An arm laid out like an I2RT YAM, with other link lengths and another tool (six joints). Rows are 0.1 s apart.
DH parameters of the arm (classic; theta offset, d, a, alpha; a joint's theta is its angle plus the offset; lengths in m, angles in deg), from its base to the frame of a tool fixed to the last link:
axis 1: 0 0.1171 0.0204 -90
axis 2: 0 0 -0.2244 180
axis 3: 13.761 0 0.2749 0
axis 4: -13.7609 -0.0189 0.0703 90
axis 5: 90 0.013 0 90
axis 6: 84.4 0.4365 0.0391 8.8
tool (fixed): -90 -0.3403 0 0
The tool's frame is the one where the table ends.
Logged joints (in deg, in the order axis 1, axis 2, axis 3, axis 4, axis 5, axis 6), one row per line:
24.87 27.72 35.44 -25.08 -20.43 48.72
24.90 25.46 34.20 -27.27 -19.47 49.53
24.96 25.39 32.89 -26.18 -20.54 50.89
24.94 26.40 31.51 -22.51 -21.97 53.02
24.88 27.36 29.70 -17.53 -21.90 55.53
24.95 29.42 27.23 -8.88 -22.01 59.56
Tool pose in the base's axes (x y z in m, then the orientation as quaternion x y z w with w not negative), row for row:
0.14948 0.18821 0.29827 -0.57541 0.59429 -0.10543 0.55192
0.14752 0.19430 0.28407 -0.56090 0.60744 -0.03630 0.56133
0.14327 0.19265 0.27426 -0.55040 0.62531 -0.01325 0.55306
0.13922 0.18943 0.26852 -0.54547 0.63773 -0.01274 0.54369
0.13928 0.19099 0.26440 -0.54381 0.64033 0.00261 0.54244
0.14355 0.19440 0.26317 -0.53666 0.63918 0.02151 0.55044
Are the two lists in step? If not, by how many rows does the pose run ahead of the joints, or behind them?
The pose runs 2 rows behind the joints: the pose in row i belongs to the joints in row i - 2.
